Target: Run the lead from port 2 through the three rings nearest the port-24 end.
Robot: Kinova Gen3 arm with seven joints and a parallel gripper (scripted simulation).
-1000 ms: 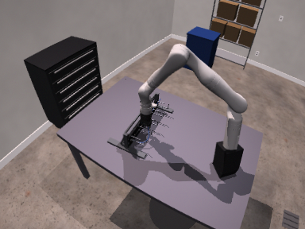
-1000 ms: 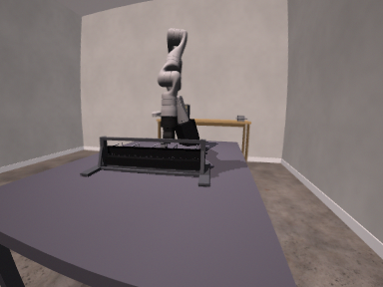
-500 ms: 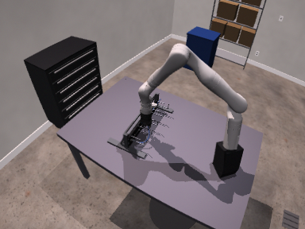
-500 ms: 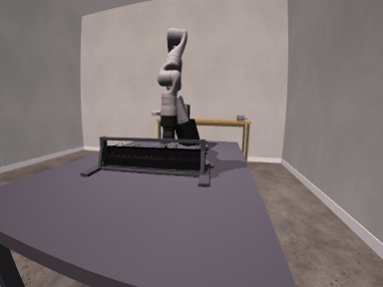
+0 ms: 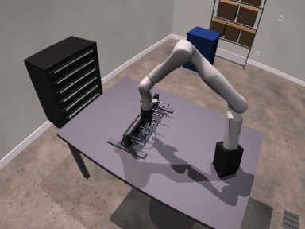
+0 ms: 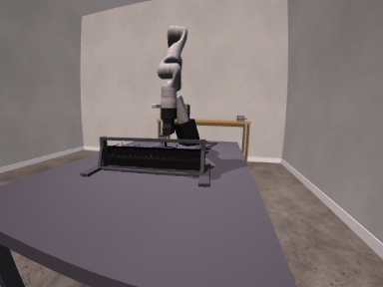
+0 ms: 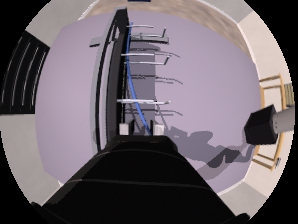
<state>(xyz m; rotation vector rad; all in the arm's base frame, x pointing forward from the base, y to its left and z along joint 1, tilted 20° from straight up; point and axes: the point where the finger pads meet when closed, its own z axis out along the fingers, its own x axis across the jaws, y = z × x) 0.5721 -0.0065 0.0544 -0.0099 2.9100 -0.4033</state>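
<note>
Right now my hand is 60 mm short of the black rack, 50 mm to the left of it and 40 mm above it.
</note>
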